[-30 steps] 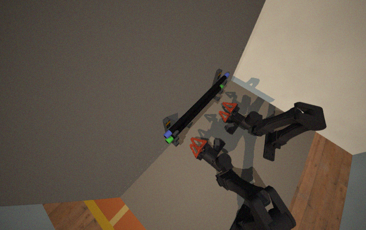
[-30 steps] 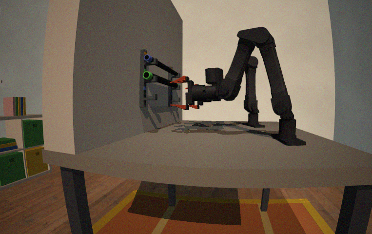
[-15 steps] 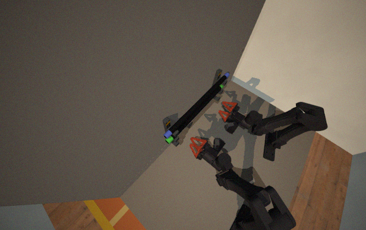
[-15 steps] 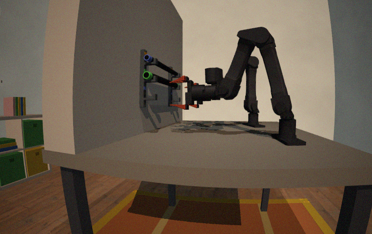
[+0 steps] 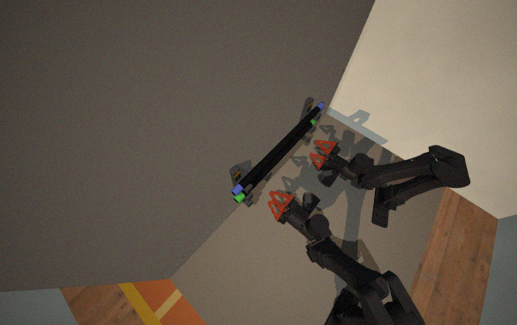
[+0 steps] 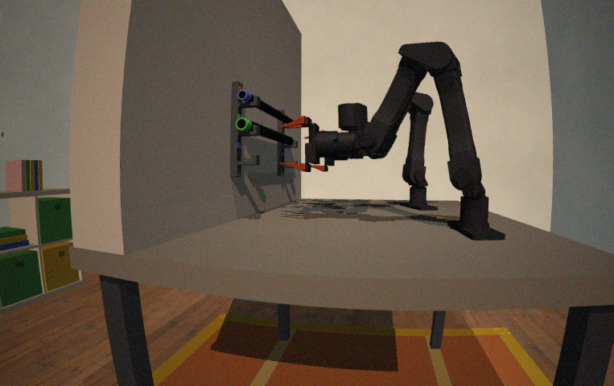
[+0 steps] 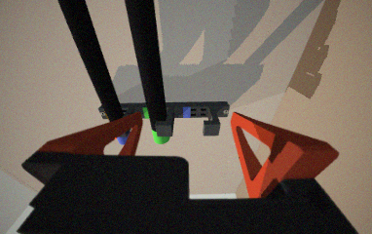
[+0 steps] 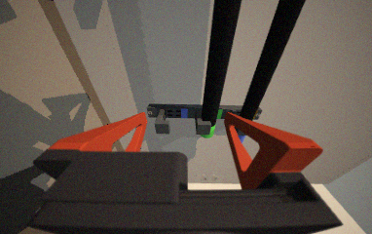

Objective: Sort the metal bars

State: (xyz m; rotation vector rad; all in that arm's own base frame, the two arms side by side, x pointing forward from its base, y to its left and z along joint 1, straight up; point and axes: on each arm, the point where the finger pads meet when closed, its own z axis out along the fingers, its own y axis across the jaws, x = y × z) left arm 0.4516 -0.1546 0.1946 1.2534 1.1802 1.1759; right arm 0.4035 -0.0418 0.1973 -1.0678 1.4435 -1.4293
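The blue-ended bar is 90 mm ahead of my right hand, 130 mm to the left of it and 120 mm above it. The rest, counted from my right hand: green-ended bar 90 mm ahead, 140 mm to the left, 40 mm above; grey wall panel 200 mm ahead, 140 mm to the left, 230 mm above.
Right now the blue-ended bar is 16 cm to the right of my left hand, 12 cm above it and 6 cm ahead of it. The rest, counted from my left hand: green-ended bar (15 cm to the right, 6 cm ahead, 5 cm above); then grey wall panel (23 cm above, 17 cm ahead, 16 cm to the right).
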